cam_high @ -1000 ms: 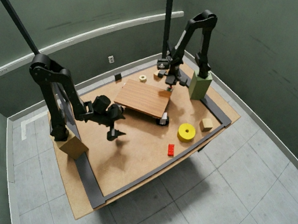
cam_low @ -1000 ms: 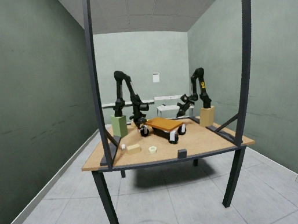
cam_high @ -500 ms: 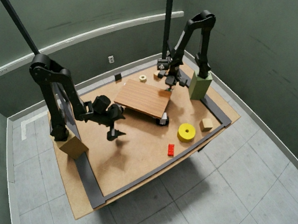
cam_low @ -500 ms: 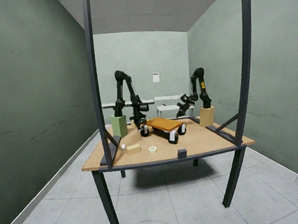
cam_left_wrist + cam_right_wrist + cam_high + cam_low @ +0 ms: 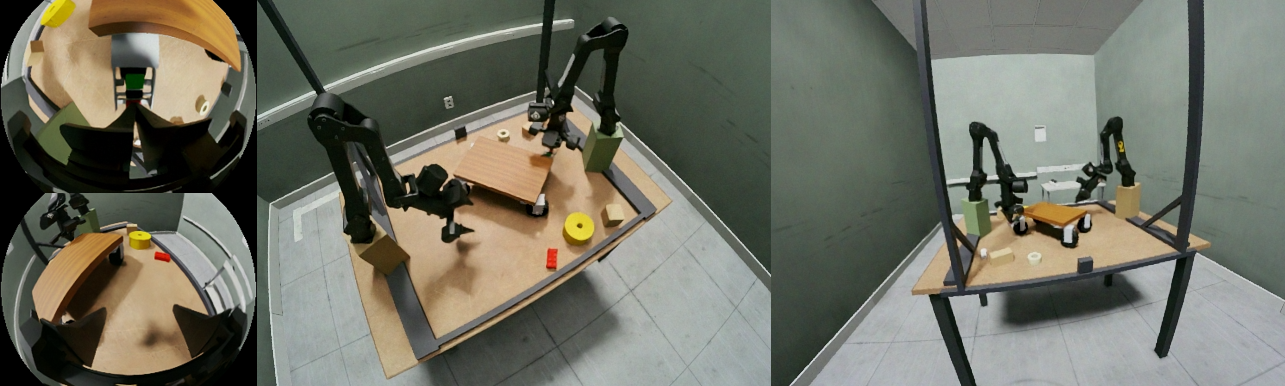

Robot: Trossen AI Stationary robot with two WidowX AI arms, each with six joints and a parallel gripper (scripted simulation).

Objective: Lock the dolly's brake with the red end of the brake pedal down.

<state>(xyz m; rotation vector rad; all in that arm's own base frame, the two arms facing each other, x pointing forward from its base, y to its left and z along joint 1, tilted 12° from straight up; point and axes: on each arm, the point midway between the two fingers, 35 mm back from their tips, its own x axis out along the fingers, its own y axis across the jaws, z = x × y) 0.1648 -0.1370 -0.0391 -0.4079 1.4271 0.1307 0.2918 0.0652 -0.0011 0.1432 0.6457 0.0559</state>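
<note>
Right now the caster brake pedal is 40 mm below my left hand, 10 mm to the right of it and 10 mm ahead of it. The rest, counted from my left hand: yellow ring: 310 mm ahead, 90 mm to the right, 90 mm below; white capsule: 140 mm behind, 120 mm to the left, 110 mm below; cream ring: 230 mm behind, 110 mm below, 90 mm to the right.
</note>
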